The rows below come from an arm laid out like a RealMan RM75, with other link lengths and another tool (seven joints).
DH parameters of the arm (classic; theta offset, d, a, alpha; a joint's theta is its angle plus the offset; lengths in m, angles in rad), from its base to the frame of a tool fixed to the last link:
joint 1: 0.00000 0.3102 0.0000 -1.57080
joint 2: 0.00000 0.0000 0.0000 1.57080
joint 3: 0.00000 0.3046 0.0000 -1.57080
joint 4: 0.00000 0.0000 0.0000 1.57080
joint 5: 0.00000 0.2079 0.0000 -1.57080
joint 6: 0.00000 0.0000 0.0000 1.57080
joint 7: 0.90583 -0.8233 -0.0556 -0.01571
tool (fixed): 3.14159 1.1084 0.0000 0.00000
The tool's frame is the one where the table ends.
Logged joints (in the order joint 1, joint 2, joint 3, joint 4, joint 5, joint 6, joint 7), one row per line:
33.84, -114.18, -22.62, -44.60, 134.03, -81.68, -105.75
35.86, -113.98, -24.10, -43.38, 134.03, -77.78, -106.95
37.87, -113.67, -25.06, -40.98, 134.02, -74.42, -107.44
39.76, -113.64, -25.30, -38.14, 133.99, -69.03, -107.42
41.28, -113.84, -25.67, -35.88, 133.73, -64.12, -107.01
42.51, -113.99, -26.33, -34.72, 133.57, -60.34, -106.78
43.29, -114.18, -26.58, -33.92, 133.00, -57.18, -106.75
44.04, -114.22, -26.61, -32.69, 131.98, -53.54, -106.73
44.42, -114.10, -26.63, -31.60, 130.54, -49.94, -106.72
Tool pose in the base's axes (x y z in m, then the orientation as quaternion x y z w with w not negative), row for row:
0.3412, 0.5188, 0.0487, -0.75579, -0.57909, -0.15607, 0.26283
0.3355, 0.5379, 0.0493, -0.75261, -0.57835, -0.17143, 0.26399
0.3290, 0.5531, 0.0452, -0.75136, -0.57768, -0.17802, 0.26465
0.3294, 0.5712, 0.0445, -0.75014, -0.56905, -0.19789, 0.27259
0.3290, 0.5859, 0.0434, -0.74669, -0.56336, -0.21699, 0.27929
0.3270, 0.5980, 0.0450, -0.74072, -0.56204, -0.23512, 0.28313
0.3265, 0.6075, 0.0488, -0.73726, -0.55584, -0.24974, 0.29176
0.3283, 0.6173, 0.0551, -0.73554, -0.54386, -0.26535, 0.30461
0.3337, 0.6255, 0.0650, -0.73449, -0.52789, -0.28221, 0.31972
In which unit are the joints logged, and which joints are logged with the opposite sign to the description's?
The joints are logged in degrees. Opposite sign: joint 2, joint 5, joint 7.
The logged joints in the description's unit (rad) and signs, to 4 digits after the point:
0.5906, 1.9928, -0.3948, -0.7784, -2.3393, -1.4256, 1.8457
0.6259, 1.9893, -0.4206, -0.7571, -2.3393, -1.3575, 1.8666
0.6610, 1.9839, -0.4374, -0.7152, -2.3391, -1.2989, 1.8752
0.6939, 1.9834, -0.4416, -0.6657, -2.3386, -1.2048, 1.8748
0.7205, 1.9869, -0.4480, -0.6262, -2.3340, -1.1191, 1.8677
0.7419, 1.9895, -0.4595, -0.6060, -2.3312, -1.0531, 1.8637
0.7556, 1.9928, -0.4639, -0.5920, -2.3213, -0.9980, 1.8631
0.7686, 1.9935, -0.4644, -0.5705, -2.3035, -0.9344, 1.8628
0.7753, 1.9914, -0.4648, -0.5515, -2.2784, -0.8716, 1.8626

